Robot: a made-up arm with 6 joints. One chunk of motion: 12 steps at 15 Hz.
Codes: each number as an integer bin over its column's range. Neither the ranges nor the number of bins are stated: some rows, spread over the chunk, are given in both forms.
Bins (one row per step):
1: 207 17 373 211 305 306
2: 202 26 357 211 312 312
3: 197 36 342 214 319 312
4: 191 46 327 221 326 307
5: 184 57 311 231 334 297
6: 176 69 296 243 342 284
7: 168 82 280 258 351 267
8: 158 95 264 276 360 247
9: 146 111 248 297 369 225
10: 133 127 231 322 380 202
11: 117 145 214 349 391 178
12: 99 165 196 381 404 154
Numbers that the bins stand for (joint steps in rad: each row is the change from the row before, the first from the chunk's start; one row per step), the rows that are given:
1: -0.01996 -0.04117 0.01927 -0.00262 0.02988 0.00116
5: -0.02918 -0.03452 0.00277 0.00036 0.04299 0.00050
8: -0.03961 -0.02820 -0.00974 0.00705 0.05474 -0.00312
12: -0.06328 -0.01655 -0.02784 0.02267 0.07463 -0.00985
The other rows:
2: -0.02196 -0.03968 0.01501 -0.00262 0.03304 0.00159
3: -0.02397 -0.03801 0.01102 -0.00217 0.03621 0.00159
4: -0.02638 -0.03635 0.00703 -0.00113 0.03937 0.00123
6: -0.03239 -0.03252 -0.00122 0.00214 0.04660 -0.00044
7: -0.03560 -0.03036 -0.00548 0.00437 0.05067 -0.00167
9: -0.04443 -0.02554 -0.01400 0.01017 0.05881 -0.00471
10: -0.04964 -0.02287 -0.01852 0.01389 0.06378 -0.00637
11: -0.05606 -0.01988 -0.02305 0.01791 0.06875 -0.00811

